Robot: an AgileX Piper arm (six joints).
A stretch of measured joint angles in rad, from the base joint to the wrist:
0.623 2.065 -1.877 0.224 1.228 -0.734
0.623 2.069 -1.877 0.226 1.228 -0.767
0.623 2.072 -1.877 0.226 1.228 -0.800
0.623 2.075 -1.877 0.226 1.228 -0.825
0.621 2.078 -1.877 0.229 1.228 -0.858
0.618 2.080 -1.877 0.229 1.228 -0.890
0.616 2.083 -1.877 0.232 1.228 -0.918
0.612 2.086 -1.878 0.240 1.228 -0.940
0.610 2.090 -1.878 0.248 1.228 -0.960
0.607 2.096 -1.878 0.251 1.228 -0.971
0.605 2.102 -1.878 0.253 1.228 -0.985
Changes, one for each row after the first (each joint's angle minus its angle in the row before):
0.000 0.004 0.000 0.002 0.000 -0.033
0.000 0.003 0.000 0.000 0.000 -0.033
0.000 0.003 0.000 0.000 0.000 -0.025
-0.002 0.003 0.000 0.003 0.000 -0.033
-0.003 0.002 0.000 0.000 0.000 -0.032
-0.002 0.003 0.000 0.003 0.000 -0.028
-0.004 0.003 -0.001 0.008 0.000 -0.022
-0.002 0.004 0.000 0.008 0.000 -0.020
-0.003 0.006 0.000 0.003 0.000 -0.011
-0.002 0.006 0.000 0.002 0.000 -0.014

